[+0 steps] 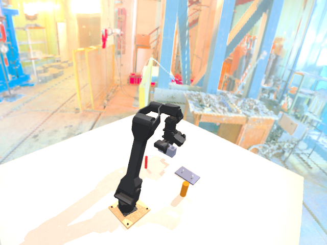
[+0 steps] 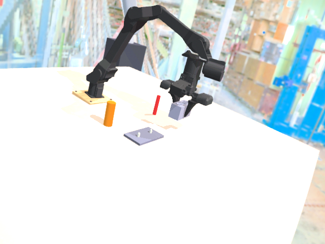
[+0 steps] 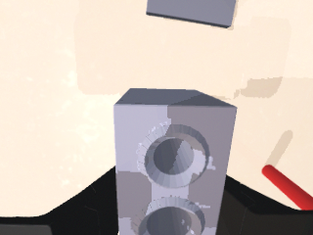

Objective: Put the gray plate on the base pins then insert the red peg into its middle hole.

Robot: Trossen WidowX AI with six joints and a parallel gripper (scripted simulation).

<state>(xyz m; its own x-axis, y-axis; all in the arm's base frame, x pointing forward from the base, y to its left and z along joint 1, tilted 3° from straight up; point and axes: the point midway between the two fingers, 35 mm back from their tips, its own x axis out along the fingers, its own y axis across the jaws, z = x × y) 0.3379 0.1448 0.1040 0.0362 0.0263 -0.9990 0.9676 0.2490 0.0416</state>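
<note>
My gripper tip is now 160 mm to the left of the base, 50 mm above it and 10 mm short of it. The rest, counted from my gripper tip: red peg 130 mm behind, 20 mm below, 10 mm to the left; gray plate 30 mm above; orange cylinder 230 mm to the right, 90 mm behind, 20 mm below.
</note>
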